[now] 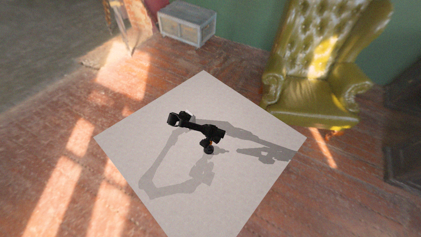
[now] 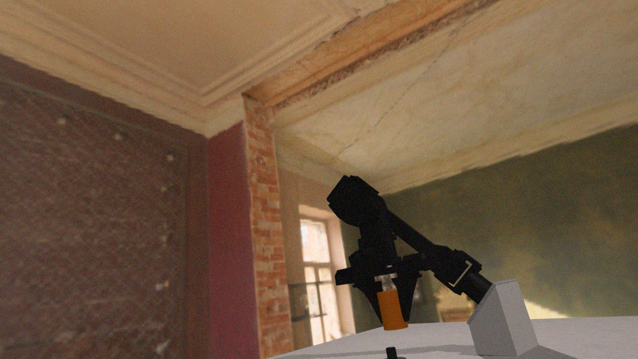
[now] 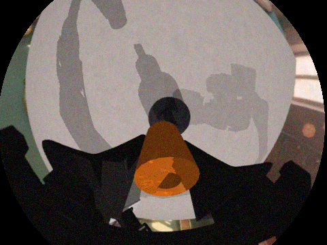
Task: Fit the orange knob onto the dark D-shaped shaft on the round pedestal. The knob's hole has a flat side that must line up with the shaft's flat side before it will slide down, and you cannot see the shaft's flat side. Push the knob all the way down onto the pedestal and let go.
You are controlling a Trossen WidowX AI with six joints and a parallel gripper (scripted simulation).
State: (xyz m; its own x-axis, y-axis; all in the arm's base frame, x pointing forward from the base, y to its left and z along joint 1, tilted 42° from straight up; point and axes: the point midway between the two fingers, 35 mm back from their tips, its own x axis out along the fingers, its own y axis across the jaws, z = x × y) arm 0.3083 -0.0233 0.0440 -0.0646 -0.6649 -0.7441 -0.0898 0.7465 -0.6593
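The D-shaped shaft is 70 mm below my gripper tip, 10 mm to the right of it and 10 mm ahead of it. Round my gripper tip: orange knob: 20 mm above.
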